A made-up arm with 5 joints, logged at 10 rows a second.
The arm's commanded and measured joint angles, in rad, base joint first. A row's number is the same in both.
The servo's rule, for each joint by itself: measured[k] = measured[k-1] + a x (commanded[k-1-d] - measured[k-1]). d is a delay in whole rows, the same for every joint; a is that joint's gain. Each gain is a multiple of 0.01, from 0.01 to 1. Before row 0 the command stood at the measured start. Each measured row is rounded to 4 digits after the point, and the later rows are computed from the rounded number. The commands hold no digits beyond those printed.
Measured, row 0:
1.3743 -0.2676 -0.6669 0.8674 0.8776
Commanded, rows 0 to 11:
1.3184 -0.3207 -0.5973 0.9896 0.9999
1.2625 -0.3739 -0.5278 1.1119 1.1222
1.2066 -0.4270 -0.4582 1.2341 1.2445
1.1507 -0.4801 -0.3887 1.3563 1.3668
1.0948 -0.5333 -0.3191 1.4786 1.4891
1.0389 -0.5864 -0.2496 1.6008 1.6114
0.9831 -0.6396 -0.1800 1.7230 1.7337
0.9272 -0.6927 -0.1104 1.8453 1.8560
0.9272 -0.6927 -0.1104 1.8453 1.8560
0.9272 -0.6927 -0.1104 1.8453 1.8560
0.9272 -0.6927 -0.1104 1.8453 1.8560
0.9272 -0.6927 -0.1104 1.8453 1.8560
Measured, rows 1 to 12:
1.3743 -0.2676 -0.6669 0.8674 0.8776
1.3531 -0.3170 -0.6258 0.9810 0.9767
1.3187 -0.3699 -0.5680 1.1027 1.0946
1.2761 -0.4230 -0.5032 1.2249 1.2160
1.2284 -0.4761 -0.4356 1.3471 1.3381
1.1776 -0.5293 -0.3669 1.4694 1.4604
1.1249 -0.5824 -0.2977 1.5916 1.5827
1.0710 -0.6356 -0.2283 1.7138 1.7050
1.0164 -0.6887 -0.1587 1.8361 1.8273
0.9825 -0.6924 -0.1302 1.8447 1.8505
0.9615 -0.6927 -0.1185 1.8453 1.8550
0.9485 -0.6927 -0.1137 1.8453 1.8558
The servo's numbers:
d 1
a 0.38 0.93 0.59 0.93 0.81

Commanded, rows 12 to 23:
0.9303 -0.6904 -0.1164 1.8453 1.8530
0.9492 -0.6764 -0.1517 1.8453 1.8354
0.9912 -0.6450 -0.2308 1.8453 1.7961
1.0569 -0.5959 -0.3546 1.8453 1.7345
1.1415 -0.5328 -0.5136 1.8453 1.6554
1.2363 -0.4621 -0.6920 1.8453 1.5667
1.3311 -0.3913 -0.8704 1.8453 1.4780
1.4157 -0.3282 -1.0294 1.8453 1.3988
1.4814 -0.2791 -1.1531 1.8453 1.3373
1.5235 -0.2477 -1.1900 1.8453 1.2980
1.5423 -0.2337 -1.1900 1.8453 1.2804
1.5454 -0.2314 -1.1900 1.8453 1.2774
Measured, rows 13 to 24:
0.9404 -0.6927 -0.1118 1.8453 1.8560
0.9366 -0.6906 -0.1145 1.8453 1.8536
0.9414 -0.6774 -0.1364 1.8453 1.8389
0.9603 -0.6473 -0.1921 1.8453 1.8042
0.9970 -0.5995 -0.2880 1.8453 1.7477
1.0519 -0.5375 -0.4211 1.8453 1.6729
1.1220 -0.4674 -0.5809 1.8453 1.5869
1.2015 -0.3966 -0.7517 1.8453 1.4987
1.2829 -0.3330 -0.9155 1.8453 1.4178
1.3583 -0.2829 -1.0557 1.8453 1.3526
1.4211 -0.2502 -1.1349 1.8453 1.3084
1.4672 -0.2349 -1.1674 1.8453 1.2857

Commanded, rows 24 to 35:
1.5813 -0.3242 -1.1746 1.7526 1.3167
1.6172 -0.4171 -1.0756 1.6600 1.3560
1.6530 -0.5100 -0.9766 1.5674 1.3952
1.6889 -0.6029 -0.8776 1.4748 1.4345
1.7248 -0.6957 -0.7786 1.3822 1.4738
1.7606 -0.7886 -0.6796 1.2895 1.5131
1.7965 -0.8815 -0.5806 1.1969 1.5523
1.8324 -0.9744 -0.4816 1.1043 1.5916
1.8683 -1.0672 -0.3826 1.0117 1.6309
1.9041 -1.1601 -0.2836 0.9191 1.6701
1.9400 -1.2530 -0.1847 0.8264 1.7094
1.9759 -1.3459 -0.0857 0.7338 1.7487
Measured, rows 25 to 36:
1.4969 -0.2316 -1.1807 1.8453 1.2790
1.5290 -0.3177 -1.1771 1.7591 1.3095
1.5625 -0.4101 -1.1172 1.6669 1.3472
1.5969 -0.5030 -1.0342 1.5744 1.3861
1.6319 -0.5959 -0.9418 1.4818 1.4253
1.6672 -0.6887 -0.8455 1.3892 1.4646
1.7027 -0.7816 -0.7476 1.2965 1.5039
1.7383 -0.8745 -0.6491 1.2039 1.5431
1.7741 -0.9674 -0.5503 1.1113 1.5824
1.8099 -1.0602 -0.4514 1.0187 1.6217
1.8457 -1.1531 -0.3524 0.9261 1.6609
1.8815 -1.2460 -0.2535 0.8334 1.7002

